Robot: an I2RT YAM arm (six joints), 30 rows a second.
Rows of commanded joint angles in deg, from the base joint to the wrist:
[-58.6 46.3 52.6 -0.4 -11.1 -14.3]
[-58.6 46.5 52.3 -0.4 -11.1 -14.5]
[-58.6 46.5 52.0 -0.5 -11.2 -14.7]
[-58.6 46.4 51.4 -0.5 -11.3 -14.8]
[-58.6 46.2 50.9 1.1 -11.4 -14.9]
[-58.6 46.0 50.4 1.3 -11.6 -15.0]
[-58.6 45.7 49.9 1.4 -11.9 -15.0]
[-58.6 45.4 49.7 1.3 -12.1 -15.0]
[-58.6 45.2 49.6 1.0 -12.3 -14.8]
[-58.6 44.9 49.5 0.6 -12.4 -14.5]
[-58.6 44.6 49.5 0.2 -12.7 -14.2]
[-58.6 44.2 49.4 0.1 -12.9 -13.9]
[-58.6 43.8 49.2 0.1 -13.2 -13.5]
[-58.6 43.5 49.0 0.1 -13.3 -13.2]
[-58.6 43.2 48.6 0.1 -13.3 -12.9]
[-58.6 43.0 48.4 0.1 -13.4 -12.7]
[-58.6 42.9 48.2 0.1 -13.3 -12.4]
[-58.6 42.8 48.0 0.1 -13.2 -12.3]
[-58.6 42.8 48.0 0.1 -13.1 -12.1]
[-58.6 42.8 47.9 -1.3 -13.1 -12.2]
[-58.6 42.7 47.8 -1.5 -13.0 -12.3]
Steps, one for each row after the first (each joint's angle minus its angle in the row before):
[0.0 0.2 -0.3 0.0 0.0 -0.2]
[0.0 0.0 -0.3 -0.1 -0.1 -0.2]
[0.0 -0.1 -0.6 0.0 -0.1 -0.1]
[0.0 -0.2 -0.5 1.6 -0.1 -0.1]
[0.0 -0.2 -0.5 0.2 -0.2 -0.1]
[0.0 -0.3 -0.5 0.1 -0.3 0.0]
[0.0 -0.3 -0.2 -0.1 -0.2 0.0]
[0.0 -0.2 -0.1 -0.3 -0.2 0.2]
[0.0 -0.3 -0.1 -0.4 -0.1 0.3]
[0.0 -0.3 0.0 -0.4 -0.3 0.3]
[0.0 -0.4 -0.1 -0.1 -0.2 0.3]
[0.0 -0.4 -0.2 0.0 -0.3 0.4]
[0.0 -0.3 -0.2 0.0 -0.1 0.3]
[0.0 -0.3 -0.4 0.0 0.0 0.3]
[0.0 -0.2 -0.2 0.0 -0.1 0.2]
[0.0 -0.1 -0.2 0.0 0.1 0.3]
[0.0 -0.1 -0.2 0.0 0.1 0.1]
[0.0 0.0 0.0 0.0 0.1 0.2]
[0.0 0.0 -0.1 -1.4 0.0 -0.1]
[0.0 -0.1 -0.1 -0.2 0.1 -0.1]

